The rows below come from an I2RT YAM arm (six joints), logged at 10 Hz.
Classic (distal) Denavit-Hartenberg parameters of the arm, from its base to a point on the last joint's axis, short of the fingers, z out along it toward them. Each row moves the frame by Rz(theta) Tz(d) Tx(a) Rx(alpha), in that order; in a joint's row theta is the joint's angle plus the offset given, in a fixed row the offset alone. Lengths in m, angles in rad.
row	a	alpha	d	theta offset
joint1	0.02	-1.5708	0.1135	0
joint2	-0.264	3.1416	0	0
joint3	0.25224	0	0	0.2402
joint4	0.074	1.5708	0	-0.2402
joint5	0	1.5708	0	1.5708
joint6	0	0	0.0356	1.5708
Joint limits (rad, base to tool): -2.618..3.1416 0..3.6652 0..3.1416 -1.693..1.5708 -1.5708..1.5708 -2.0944..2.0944
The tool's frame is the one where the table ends.
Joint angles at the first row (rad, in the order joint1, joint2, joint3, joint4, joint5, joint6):
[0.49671 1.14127 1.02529 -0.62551 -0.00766 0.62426]
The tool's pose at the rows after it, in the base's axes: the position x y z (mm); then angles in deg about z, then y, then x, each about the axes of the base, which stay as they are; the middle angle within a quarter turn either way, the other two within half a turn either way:
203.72, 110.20, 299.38, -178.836, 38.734, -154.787
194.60, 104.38, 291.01, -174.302, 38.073, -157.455
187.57, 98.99, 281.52, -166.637, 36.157, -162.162
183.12, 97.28, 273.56, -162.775, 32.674, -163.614
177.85, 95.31, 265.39, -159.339, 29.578, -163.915
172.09, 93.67, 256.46, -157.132, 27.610, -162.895
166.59, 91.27, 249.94, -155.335, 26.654, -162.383
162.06, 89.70, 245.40, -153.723, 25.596, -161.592
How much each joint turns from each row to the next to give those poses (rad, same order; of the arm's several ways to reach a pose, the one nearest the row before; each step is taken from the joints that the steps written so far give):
[0.00009 -0.02908 -0.04801 -0.02308 0.01375 0.04722]
[0.00016 -0.03630 -0.04273 -0.02455 0.02258 0.05085]
[-0.00071 -0.01589 -0.02714 -0.05333 0.03479 0.08663]
[0.00040 0.00153 -0.01410 -0.04694 -0.01499 0.05689]
[-0.00063 -0.00666 -0.02368 -0.03105 -0.02547 0.05845]
[0.00097 -0.01835 -0.03930 0.00042 -0.03114 0.04801]
[-0.00028 -0.02283 -0.03409 0.00157 -0.01590 0.03505]
[0.00030 -0.01768 -0.02389 -0.00244 -0.02033 0.03417]

